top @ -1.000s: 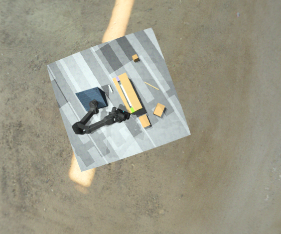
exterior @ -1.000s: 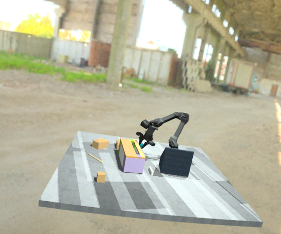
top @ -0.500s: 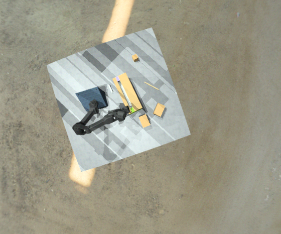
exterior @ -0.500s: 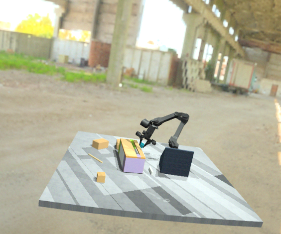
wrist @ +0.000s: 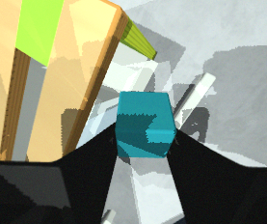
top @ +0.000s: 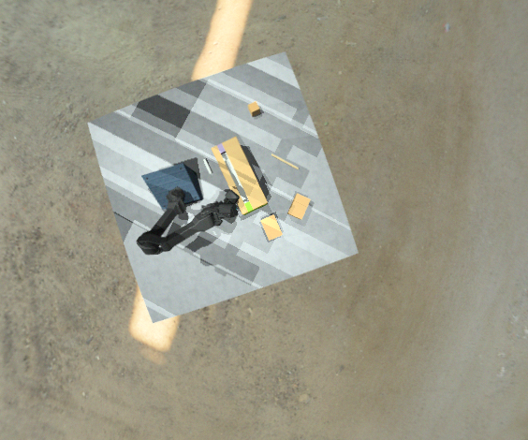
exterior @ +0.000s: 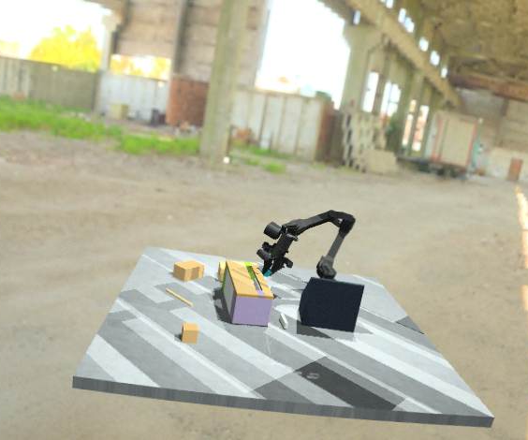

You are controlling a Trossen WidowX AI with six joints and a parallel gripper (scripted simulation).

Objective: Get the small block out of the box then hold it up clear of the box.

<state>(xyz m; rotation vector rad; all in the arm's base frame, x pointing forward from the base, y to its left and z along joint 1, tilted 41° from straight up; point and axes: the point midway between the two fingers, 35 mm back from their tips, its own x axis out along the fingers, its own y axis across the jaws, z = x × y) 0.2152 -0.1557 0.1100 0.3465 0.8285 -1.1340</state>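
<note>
The teal block is 1 cm to the right of my gripper tip and 1 cm above it. Round my gripper tip: tan cube: 35 cm ahead, 47 cm to the left, 8 cm below; thin stick: 38 cm ahead, 11 cm to the left, 10 cm below.
</note>
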